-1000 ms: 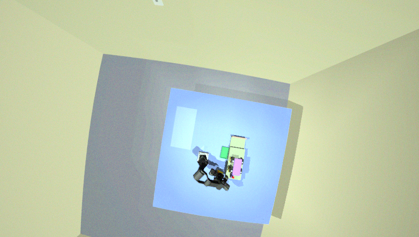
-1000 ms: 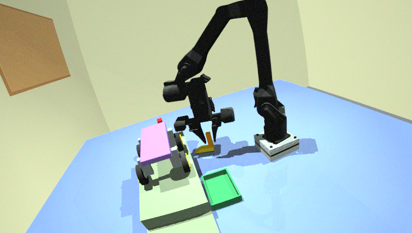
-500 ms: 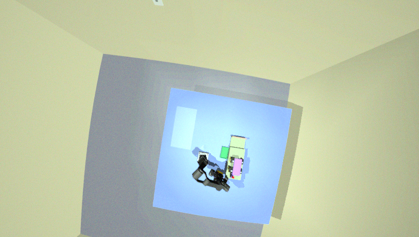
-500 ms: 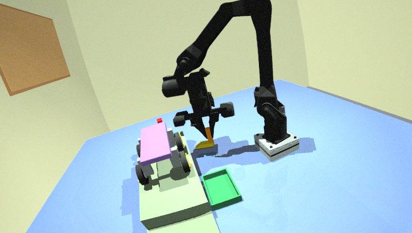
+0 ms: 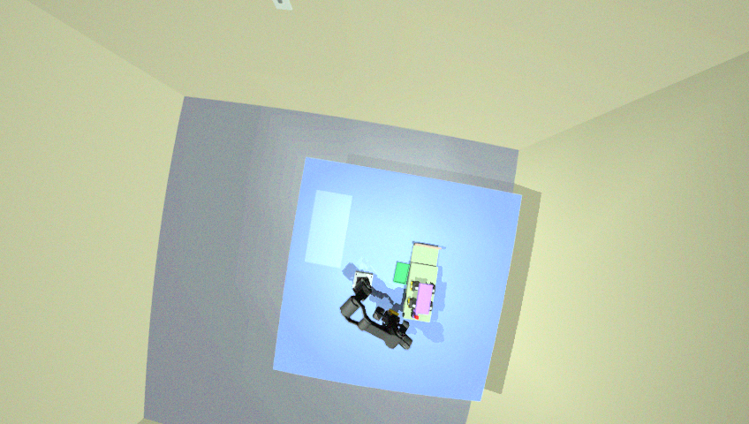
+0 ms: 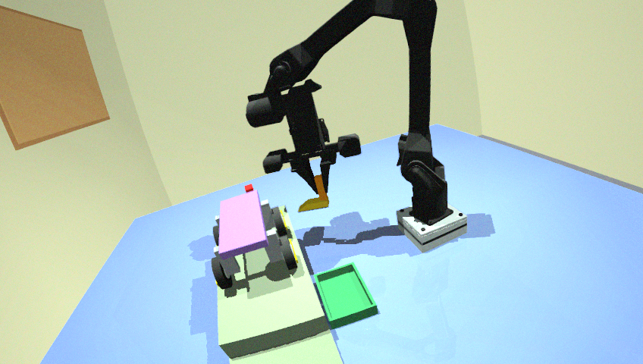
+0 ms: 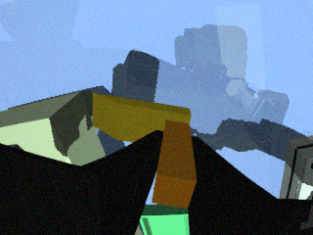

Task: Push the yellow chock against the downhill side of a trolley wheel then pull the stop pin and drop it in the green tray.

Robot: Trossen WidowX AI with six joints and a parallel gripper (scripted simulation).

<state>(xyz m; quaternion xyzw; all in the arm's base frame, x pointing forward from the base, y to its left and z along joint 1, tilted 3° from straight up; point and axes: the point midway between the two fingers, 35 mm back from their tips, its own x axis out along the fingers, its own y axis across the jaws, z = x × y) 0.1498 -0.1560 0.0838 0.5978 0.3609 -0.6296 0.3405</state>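
The trolley is 170 mm ahead of my gripper tip, 90 mm to the left of it and 10 mm above it. The rest, counted from my gripper tip: red-headed stop pin 130 mm ahead, 30 mm above, 10 mm to the right; then yellow chock 20 mm ahead, 10 mm to the right, 10 mm below; then pale green ramp 180 mm ahead, 90 mm to the left, 50 mm below.
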